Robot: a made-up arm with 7 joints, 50 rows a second.
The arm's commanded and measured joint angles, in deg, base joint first. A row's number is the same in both.
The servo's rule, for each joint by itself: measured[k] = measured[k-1] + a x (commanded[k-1-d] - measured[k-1]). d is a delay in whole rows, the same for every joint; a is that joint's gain. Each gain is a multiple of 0.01, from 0.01 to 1. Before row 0 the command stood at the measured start. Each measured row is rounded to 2 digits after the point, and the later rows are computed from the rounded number. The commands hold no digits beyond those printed.
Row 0, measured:
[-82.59, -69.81, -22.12, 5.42, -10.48, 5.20, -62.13]
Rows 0 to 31, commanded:
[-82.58, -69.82, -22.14, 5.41, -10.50, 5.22, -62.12]
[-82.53, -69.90, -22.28, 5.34, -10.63, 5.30, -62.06]
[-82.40, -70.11, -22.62, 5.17, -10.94, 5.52, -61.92]
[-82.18, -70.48, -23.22, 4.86, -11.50, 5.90, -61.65]
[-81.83, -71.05, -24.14, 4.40, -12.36, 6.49, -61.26]
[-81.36, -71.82, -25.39, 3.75, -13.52, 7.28, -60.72]
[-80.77, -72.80, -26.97, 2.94, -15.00, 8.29, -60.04]
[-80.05, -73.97, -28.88, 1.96, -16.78, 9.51, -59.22]
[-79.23, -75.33, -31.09, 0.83, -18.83, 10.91, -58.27]
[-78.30, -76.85, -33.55, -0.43, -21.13, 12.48, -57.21]
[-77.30, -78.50, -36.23, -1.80, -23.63, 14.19, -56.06]
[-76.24, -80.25, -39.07, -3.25, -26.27, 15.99, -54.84]
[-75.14, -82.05, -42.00, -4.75, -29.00, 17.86, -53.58]
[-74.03, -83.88, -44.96, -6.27, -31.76, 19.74, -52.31]
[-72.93, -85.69, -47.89, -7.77, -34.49, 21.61, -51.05]
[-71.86, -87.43, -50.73, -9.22, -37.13, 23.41, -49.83]
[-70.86, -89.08, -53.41, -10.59, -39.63, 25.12, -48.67]
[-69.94, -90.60, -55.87, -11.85, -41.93, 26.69, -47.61]
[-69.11, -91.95, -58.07, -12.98, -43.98, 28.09, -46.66]
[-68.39, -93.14, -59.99, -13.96, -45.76, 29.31, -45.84]
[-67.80, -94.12, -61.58, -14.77, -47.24, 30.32, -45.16]
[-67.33, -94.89, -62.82, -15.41, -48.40, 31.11, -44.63]
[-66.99, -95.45, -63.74, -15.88, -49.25, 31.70, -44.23]
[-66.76, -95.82, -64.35, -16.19, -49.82, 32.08, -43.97]
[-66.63, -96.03, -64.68, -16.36, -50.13, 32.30, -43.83]
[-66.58, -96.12, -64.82, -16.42, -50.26, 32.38, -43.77]
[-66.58, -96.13, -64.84, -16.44, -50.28, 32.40, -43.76]
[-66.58, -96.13, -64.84, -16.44, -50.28, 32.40, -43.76]
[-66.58, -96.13, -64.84, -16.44, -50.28, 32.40, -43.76]
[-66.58, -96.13, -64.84, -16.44, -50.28, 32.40, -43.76]
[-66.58, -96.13, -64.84, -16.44, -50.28, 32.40, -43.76]
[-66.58, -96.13, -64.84, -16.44, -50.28, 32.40, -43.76]
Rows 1 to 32, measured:
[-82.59, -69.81, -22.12, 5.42, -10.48, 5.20, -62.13]
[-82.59, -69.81, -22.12, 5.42, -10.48, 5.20, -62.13]
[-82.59, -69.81, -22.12, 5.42, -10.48, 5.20, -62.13]
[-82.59, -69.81, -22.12, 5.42, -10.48, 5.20, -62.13]
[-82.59, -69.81, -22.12, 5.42, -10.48, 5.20, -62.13]
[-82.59, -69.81, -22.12, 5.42, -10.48, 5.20, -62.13]
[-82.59, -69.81, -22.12, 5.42, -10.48, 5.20, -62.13]
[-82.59, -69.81, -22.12, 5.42, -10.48, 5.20, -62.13]
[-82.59, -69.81, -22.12, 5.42, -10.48, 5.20, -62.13]
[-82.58, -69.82, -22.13, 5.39, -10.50, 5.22, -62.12]
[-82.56, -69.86, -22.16, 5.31, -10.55, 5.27, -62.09]
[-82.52, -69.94, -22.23, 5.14, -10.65, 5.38, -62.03]
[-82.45, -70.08, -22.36, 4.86, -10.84, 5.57, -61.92]
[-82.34, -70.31, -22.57, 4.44, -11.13, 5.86, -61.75]
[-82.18, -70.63, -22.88, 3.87, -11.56, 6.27, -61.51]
[-81.97, -71.06, -23.30, 3.14, -12.13, 6.82, -61.19]
[-81.70, -71.62, -23.85, 2.26, -12.87, 7.52, -60.78]
[-81.36, -72.30, -24.53, 1.24, -13.78, 8.36, -60.28]
[-80.95, -73.11, -25.35, 0.08, -14.86, 9.35, -59.69]
[-80.48, -74.04, -26.31, -1.19, -16.12, 10.48, -59.01]
[-79.95, -75.08, -27.41, -2.54, -17.54, 11.73, -58.25]
[-79.36, -76.22, -28.64, -3.96, -19.10, 13.09, -57.42]
[-78.72, -77.45, -29.99, -5.41, -20.79, 14.54, -56.53]
[-78.03, -78.75, -31.44, -6.86, -22.59, 16.05, -55.59]
[-77.31, -80.09, -32.98, -8.28, -24.46, 17.59, -54.62]
[-76.57, -81.46, -34.58, -9.64, -26.38, 19.14, -53.64]
[-75.82, -82.82, -36.22, -10.91, -28.32, 20.66, -52.66]
[-75.08, -84.16, -37.88, -12.07, -30.24, 22.13, -51.71]
[-74.35, -85.45, -39.54, -13.10, -32.11, 23.52, -50.79]
[-73.65, -86.68, -41.17, -13.98, -33.90, 24.81, -49.93]
[-72.98, -87.82, -42.75, -14.70, -35.59, 25.98, -49.13]
[-72.36, -88.86, -44.26, -15.27, -37.16, 27.02, -48.41]
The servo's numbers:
d 8
a 0.10 0.13 0.07 0.38 0.11 0.17 0.14

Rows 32 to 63, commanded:
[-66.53, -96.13, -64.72, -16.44, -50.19, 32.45, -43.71]
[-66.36, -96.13, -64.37, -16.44, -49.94, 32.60, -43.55]
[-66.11, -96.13, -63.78, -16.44, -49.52, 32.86, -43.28]
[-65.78, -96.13, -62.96, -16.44, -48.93, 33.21, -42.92]
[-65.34, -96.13, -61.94, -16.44, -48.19, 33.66, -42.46]
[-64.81, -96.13, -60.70, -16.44, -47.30, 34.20, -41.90]
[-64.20, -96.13, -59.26, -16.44, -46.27, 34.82, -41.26]
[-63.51, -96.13, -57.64, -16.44, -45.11, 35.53, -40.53]
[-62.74, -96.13, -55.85, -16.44, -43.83, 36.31, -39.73]
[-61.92, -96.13, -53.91, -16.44, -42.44, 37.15, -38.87]
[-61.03, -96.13, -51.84, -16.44, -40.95, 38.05, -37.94]
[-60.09, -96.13, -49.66, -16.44, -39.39, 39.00, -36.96]
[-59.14, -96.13, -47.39, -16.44, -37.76, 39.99, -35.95]
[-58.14, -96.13, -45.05, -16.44, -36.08, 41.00, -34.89]
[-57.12, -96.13, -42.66, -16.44, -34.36, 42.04, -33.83]
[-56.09, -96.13, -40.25, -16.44, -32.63, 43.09, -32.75]
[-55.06, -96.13, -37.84, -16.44, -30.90, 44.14, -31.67]
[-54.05, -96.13, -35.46, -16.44, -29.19, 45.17, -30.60]
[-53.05, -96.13, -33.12, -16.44, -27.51, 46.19, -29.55]
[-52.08, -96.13, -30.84, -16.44, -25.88, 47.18, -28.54]
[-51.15, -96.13, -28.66, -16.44, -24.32, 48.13, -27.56]
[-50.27, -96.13, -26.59, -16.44, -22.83, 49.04, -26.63]
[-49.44, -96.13, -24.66, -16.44, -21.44, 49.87, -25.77]
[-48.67, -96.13, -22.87, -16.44, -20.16, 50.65, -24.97]
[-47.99, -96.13, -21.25, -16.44, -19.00, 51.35, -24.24]
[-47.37, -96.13, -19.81, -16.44, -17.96, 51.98, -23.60]
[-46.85, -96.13, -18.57, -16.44, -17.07, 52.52, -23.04]
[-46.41, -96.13, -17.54, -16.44, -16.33, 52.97, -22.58]
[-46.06, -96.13, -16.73, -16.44, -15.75, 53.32, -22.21]
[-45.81, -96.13, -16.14, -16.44, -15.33, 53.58, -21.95]
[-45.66, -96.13, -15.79, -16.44, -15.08, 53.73, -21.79]
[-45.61, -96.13, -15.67, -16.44, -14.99, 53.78, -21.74]
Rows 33 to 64, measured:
[-71.79, -89.79, -45.69, -15.68, -38.59, 27.92, -47.77]
[-71.27, -90.61, -47.03, -15.96, -39.87, 28.68, -47.21]
[-70.80, -91.33, -48.28, -16.14, -41.02, 29.31, -46.73]
[-70.38, -91.95, -49.44, -16.25, -42.04, 29.84, -46.31]
[-70.00, -92.49, -50.52, -16.32, -42.95, 30.28, -45.95]
[-69.66, -92.96, -51.52, -16.37, -43.76, 30.64, -45.64]
[-69.35, -93.37, -52.45, -16.40, -44.48, 30.94, -45.38]
[-69.07, -93.73, -53.32, -16.42, -45.12, 31.19, -45.15]
[-68.82, -94.04, -54.12, -16.43, -45.68, 31.40, -44.95]
[-68.57, -94.31, -54.84, -16.43, -46.15, 31.60, -44.75]
[-68.32, -94.55, -55.47, -16.43, -46.52, 31.81, -44.54]
[-68.07, -94.76, -55.99, -16.43, -46.79, 32.05, -44.31]
[-67.80, -94.94, -56.41, -16.43, -46.94, 32.32, -44.05]
[-67.50, -95.09, -56.71, -16.43, -46.98, 32.64, -43.75]
[-67.17, -95.23, -56.89, -16.43, -46.90, 33.01, -43.40]
[-66.80, -95.35, -56.94, -16.43, -46.70, 33.44, -43.00]
[-66.39, -95.45, -56.86, -16.43, -46.38, 33.93, -42.54]
[-65.94, -95.54, -56.65, -16.43, -45.95, 34.48, -42.03]
[-65.45, -95.62, -56.31, -16.43, -45.40, 35.09, -41.46]
[-64.91, -95.69, -55.84, -16.43, -44.74, 35.75, -40.83]
[-64.33, -95.75, -55.25, -16.43, -43.97, 36.47, -40.15]
[-63.71, -95.80, -54.54, -16.43, -43.10, 37.24, -39.41]
[-63.05, -95.84, -53.71, -16.43, -42.14, 38.06, -38.63]
[-62.35, -95.88, -52.77, -16.43, -41.09, 38.92, -37.81]
[-61.62, -95.91, -51.72, -16.43, -39.97, 39.81, -36.95]
[-60.86, -95.94, -50.58, -16.43, -38.78, 40.72, -36.06]
[-60.08, -95.96, -49.36, -16.43, -37.54, 41.65, -35.15]
[-59.28, -95.98, -48.06, -16.43, -36.26, 42.59, -34.22]
[-58.47, -96.00, -46.70, -16.43, -34.95, 43.53, -33.29]
[-57.65, -96.02, -45.29, -16.43, -33.62, 44.47, -32.36]
[-56.83, -96.03, -43.85, -16.43, -32.28, 45.39, -31.44]
[-56.01, -96.04, -42.38, -16.43, -30.95, 46.28, -30.53]

